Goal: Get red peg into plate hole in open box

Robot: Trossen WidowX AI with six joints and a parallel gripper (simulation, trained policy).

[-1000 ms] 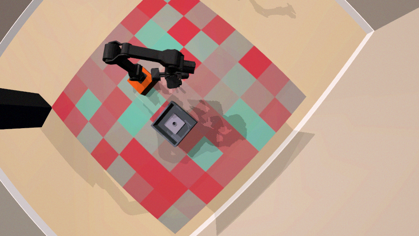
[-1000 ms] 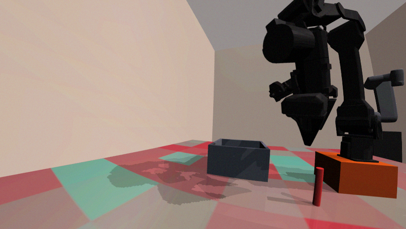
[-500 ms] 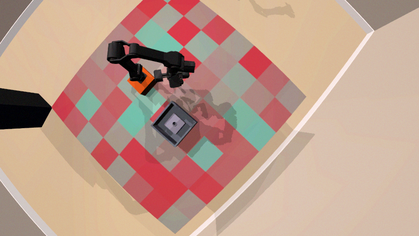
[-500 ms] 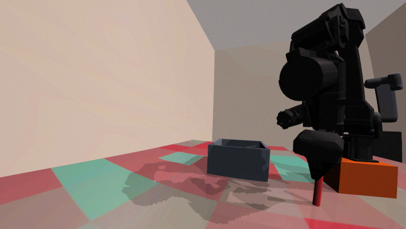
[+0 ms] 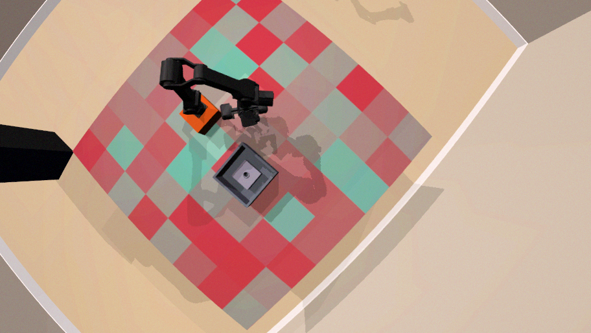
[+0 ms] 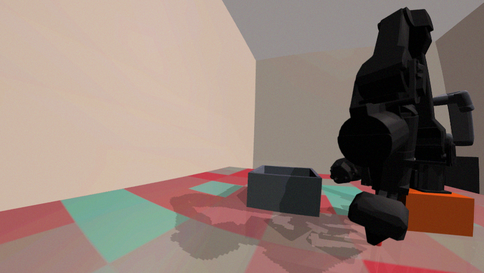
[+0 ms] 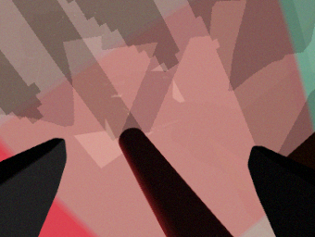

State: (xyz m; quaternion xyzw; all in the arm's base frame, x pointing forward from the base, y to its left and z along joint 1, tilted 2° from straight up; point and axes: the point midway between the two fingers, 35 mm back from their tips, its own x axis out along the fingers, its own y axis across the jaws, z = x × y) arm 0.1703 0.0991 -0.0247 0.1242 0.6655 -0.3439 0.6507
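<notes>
The dark box lies 190 mm to the right of my gripper tip and 170 mm ahead of it. The rest, counted from my gripper tip: red peg: 10 mm to the left, 10 mm above.
</notes>
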